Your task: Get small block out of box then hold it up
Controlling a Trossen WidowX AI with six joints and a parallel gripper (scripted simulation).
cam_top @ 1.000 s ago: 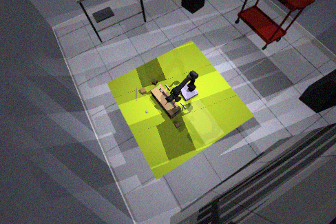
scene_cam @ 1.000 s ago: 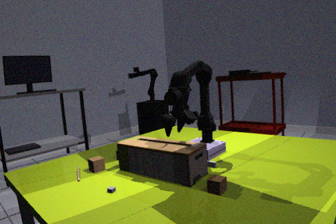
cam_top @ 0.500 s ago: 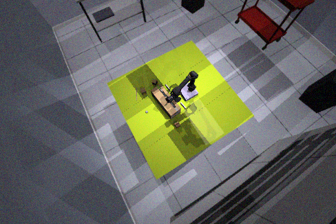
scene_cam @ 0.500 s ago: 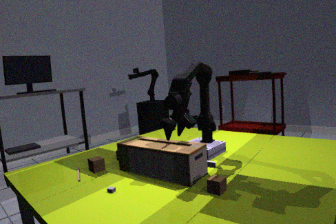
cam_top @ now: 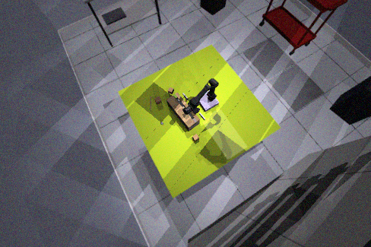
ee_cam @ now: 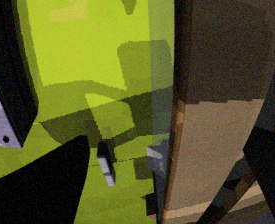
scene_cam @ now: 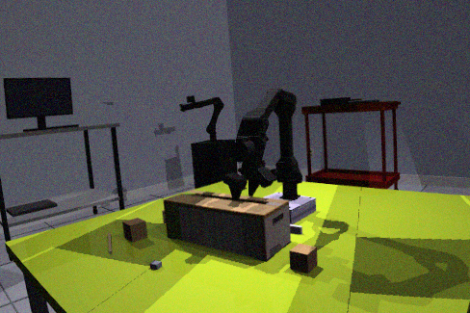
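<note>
Right now the long brown box is 50 mm below my gripper tip, 30 mm to the right of it and 30 mm ahead of it. The rest, counted from my gripper tip: thin stick (370 mm to the right, 250 mm ahead, 110 mm below); tan block (40 mm to the right, 40 mm ahead, 30 mm below).
</note>
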